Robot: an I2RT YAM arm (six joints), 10 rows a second.
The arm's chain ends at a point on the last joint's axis. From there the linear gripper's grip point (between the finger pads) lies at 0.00 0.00 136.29 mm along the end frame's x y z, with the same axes.
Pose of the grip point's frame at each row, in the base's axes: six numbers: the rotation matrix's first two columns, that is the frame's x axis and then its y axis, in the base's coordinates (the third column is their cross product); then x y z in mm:
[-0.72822 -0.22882 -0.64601 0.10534 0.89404 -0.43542 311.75 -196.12 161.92]
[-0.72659 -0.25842 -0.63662 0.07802 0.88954 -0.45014 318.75 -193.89 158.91]
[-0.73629 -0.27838 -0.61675 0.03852 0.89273 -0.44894 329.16 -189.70 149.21]
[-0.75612 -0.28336 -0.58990 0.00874 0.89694 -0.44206 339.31 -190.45 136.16]
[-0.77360 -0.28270 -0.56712 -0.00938 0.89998 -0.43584 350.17 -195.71 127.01]
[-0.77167 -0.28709 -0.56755 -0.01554 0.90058 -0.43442 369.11 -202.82 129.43]
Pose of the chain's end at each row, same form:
[-0.72822 -0.22882 -0.64601 0.10534 0.89404 -0.43542 219.46 -143.63 247.37]
[-0.72659 -0.25842 -0.63662 0.07802 0.88954 -0.45014 225.72 -142.54 244.25]
[-0.73629 -0.27838 -0.61675 0.03852 0.89273 -0.44894 237.09 -141.41 237.33]
[-0.75612 -0.28336 -0.58990 0.00874 0.89694 -0.44206 250.13 -144.19 228.25]
[-0.77360 -0.28270 -0.56712 -0.00938 0.89998 -0.43584 263.82 -150.48 222.26]
[-0.77167 -0.28709 -0.56755 -0.01554 0.90058 -0.43442 282.45 -158.33 224.75]

